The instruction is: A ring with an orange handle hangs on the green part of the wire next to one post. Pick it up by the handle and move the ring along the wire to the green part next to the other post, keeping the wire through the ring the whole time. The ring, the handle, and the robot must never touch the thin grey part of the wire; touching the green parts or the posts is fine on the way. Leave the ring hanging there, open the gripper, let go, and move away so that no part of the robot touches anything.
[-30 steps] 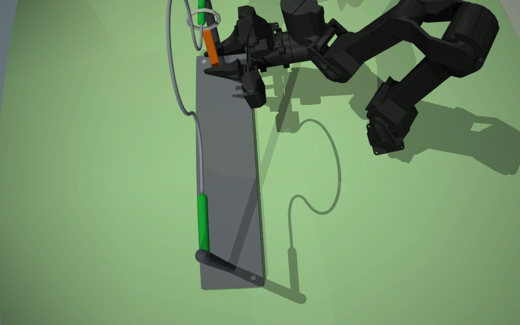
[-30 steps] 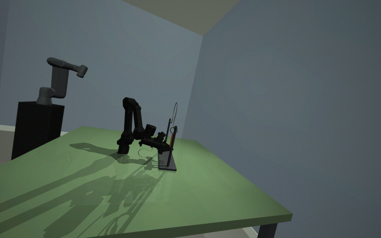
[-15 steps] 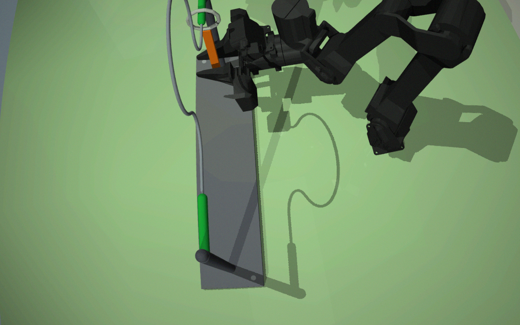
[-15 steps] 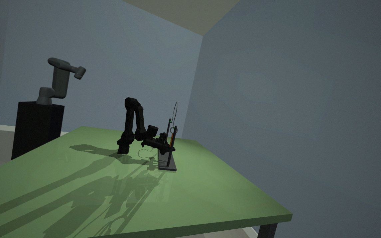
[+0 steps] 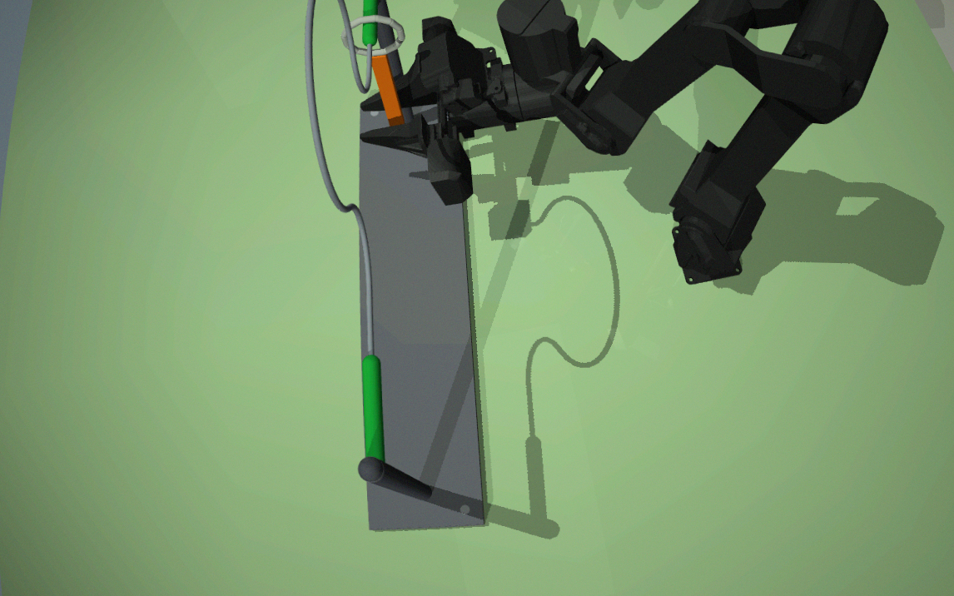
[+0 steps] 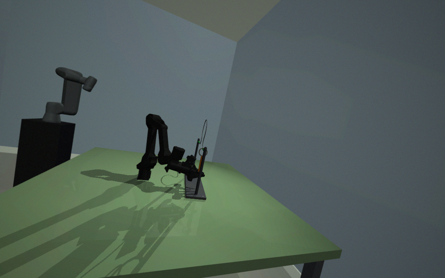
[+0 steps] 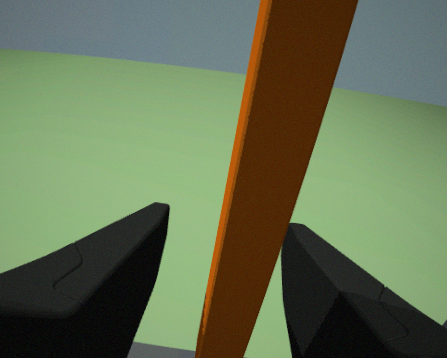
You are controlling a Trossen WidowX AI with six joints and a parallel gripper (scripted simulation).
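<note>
Right now the ring with orange handle is 90 mm above my gripper tip and 30 mm behind it.
</note>
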